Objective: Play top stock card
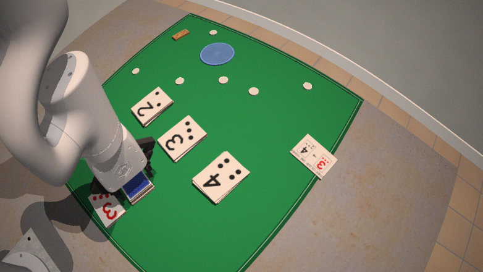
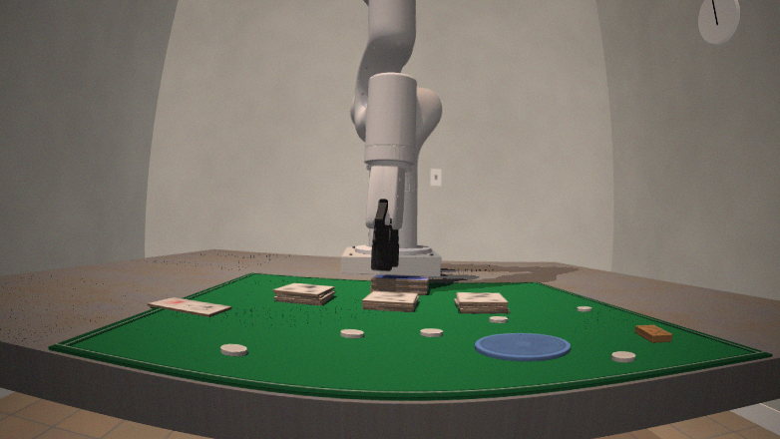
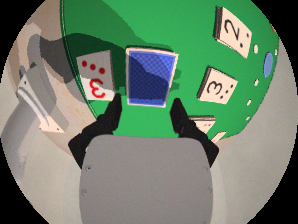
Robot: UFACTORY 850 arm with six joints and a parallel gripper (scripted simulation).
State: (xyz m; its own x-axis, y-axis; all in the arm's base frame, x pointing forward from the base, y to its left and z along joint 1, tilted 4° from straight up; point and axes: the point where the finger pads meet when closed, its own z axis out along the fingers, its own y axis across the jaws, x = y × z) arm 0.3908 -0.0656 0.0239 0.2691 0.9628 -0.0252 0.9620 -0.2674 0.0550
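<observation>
Right now my hand is 30 mm to the right of the card, 30 mm above it and 10 mm short of it. From my hand the other things lie so: green card cloth (180 mm ahead, 60 mm below, 10 mm to the left).
</observation>
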